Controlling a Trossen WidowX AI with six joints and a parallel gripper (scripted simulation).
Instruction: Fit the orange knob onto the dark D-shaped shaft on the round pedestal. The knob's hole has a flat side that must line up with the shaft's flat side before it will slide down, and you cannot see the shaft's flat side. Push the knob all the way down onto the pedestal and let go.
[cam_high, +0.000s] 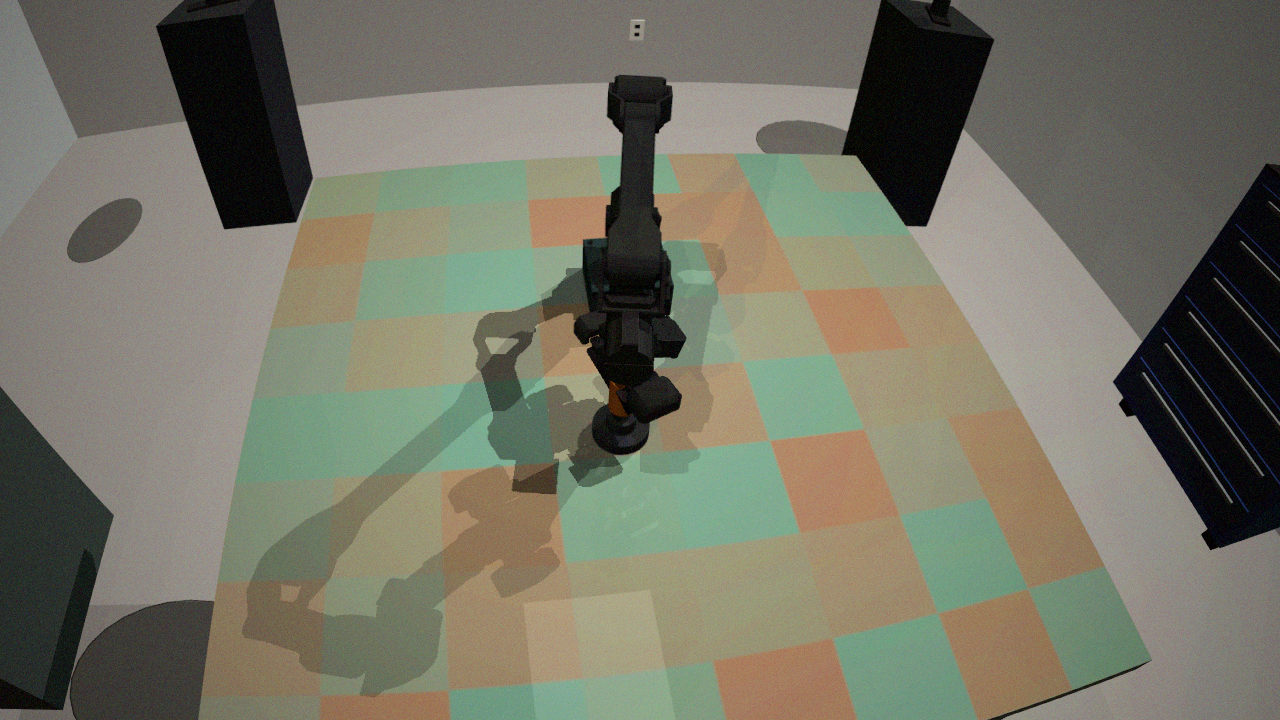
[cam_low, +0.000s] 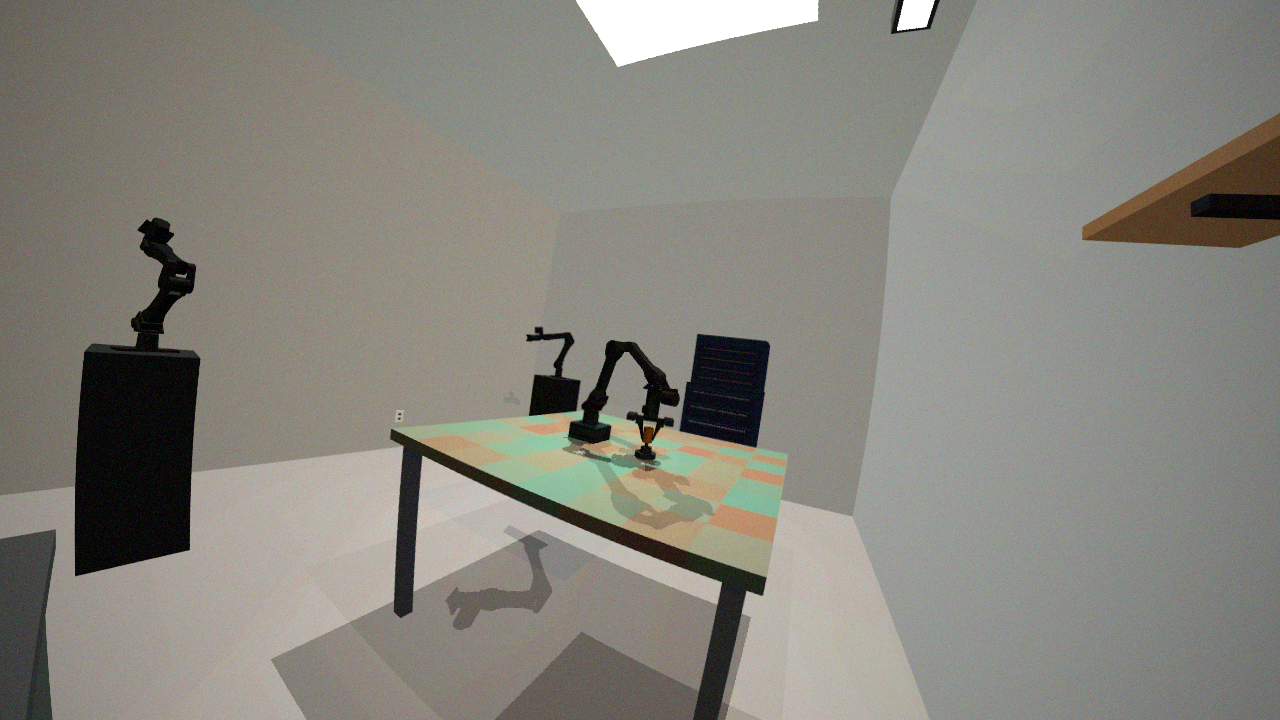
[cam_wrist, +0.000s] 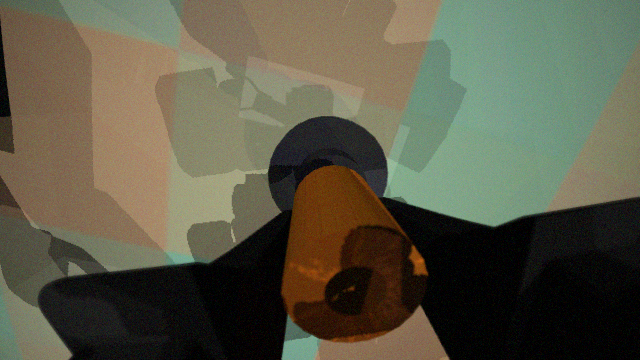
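Now: gripper tip 2 cm below the orange knob. From my gripper tip the other things lie so: pedestal: 4 cm below.
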